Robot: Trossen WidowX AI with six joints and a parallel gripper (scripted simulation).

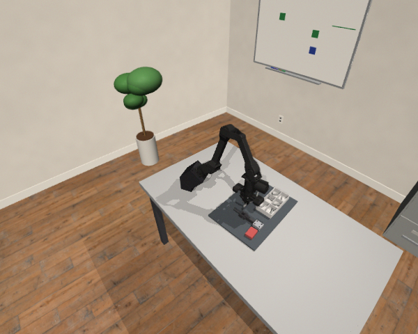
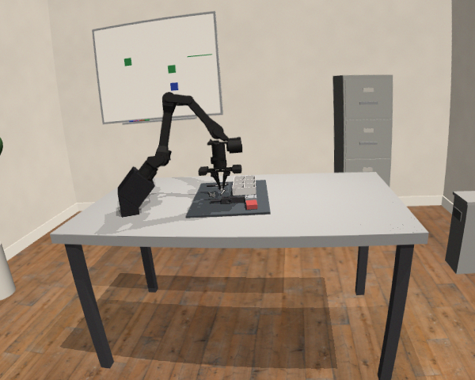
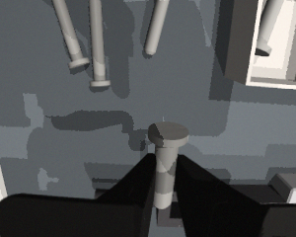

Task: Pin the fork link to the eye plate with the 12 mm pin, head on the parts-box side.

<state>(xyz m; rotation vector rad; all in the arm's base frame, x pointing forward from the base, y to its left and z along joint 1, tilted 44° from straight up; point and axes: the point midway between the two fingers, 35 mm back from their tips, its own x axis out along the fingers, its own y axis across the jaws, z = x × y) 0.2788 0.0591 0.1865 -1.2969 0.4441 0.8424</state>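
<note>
Right now the eye plate is 60 mm ahead of my hand, 40 mm to the right of it and 70 mm below it. From my hand the other things lie so: mat 20 mm ahead, 50 mm to the left, 90 mm below; grey headed pin 30 mm below; small grey block 140 mm ahead, 30 mm to the right, 60 mm below.
</note>
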